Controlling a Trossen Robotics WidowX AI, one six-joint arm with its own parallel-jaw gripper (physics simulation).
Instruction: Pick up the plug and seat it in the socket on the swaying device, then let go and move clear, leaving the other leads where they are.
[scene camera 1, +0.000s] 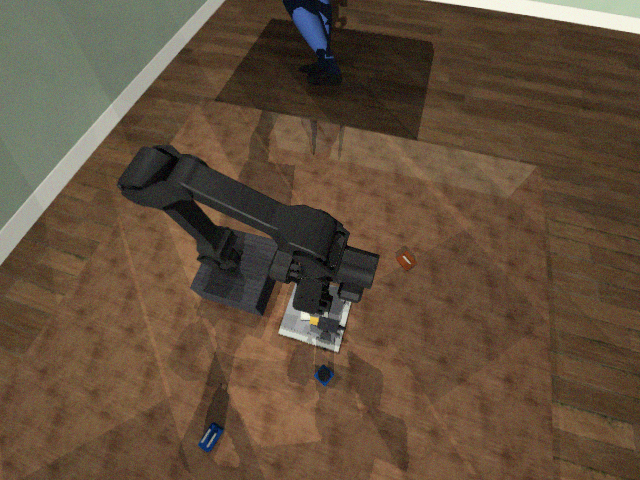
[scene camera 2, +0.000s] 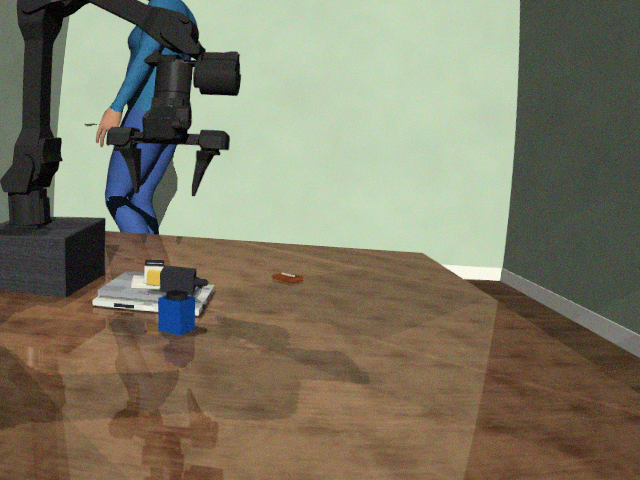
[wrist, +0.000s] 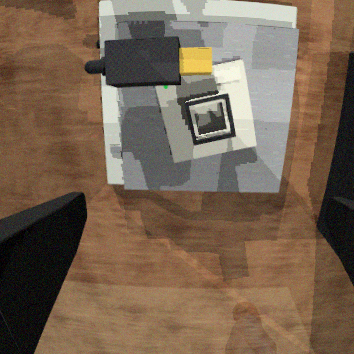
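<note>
The plug, a black block (scene camera 1: 328, 327) (scene camera 2: 177, 280) (wrist: 143, 62) with a yellow tip and a short cable stub, lies across one side of the grey and white device (scene camera 1: 289, 327) (scene camera 2: 114, 290) (wrist: 270, 100). In the wrist view its yellow tip points right, beside the cream plate's corner. The socket (scene camera 2: 154, 264) (wrist: 231, 116), a raised square with a black rim, sits on that slightly turned cream plate, apart from the plug. My gripper (scene camera 2: 165, 193) (wrist: 209, 207) is open and empty, high above the device. Its fingertips are hidden in scene camera 1's view.
A blue block with a dark round top (scene camera 1: 324, 374) (scene camera 2: 176, 315) stands near the device. An orange piece (scene camera 1: 406, 258) (scene camera 2: 287, 277) and a blue piece with pale stripes (scene camera 1: 210, 437) lie farther off. The arm's dark base box (scene camera 2: 85, 255) is left. A person (scene camera 1: 312, 31) (scene camera 2: 138, 77) stands behind.
</note>
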